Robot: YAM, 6 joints.
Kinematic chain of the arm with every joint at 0, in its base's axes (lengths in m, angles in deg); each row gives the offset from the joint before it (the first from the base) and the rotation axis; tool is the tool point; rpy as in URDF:
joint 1: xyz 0 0 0.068 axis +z
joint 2: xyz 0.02 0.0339 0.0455 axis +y
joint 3: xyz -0.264 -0.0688 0 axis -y
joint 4: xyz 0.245 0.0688 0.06 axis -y
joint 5: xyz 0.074 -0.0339 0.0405 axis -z
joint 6: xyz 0.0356 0 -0.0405 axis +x
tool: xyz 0 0 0 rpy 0 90 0
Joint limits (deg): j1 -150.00..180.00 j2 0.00..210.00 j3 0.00..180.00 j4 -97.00..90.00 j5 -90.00..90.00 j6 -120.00..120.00
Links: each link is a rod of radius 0.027 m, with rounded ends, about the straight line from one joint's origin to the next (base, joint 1, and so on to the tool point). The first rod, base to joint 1, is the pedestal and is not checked.
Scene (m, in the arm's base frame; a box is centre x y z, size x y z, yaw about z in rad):
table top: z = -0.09
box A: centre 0.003 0.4 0.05 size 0.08 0.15 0.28 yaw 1
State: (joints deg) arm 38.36 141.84 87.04 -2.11 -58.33 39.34
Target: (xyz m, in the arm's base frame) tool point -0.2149 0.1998 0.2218
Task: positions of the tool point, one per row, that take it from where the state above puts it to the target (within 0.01 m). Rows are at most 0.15 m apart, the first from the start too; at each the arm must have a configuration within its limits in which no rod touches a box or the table.
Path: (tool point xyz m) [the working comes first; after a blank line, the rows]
Joints at the target: 130.54 86.88 53.77 -23.15 -69.88 39.34
Straight joint move there: touches box A.

1: 0.2760 0.4042 0.1102
2: 0.1742 0.4633 0.1913
3: 0.0572 0.4818 0.2736
4: -0.0577 0.4563 0.3543
5: -0.1241 0.4085 0.3248
6: -0.1743 0.3463 0.2925
7: -0.2052 0.2748 0.2580
8: -0.2149 0.1998 0.2218

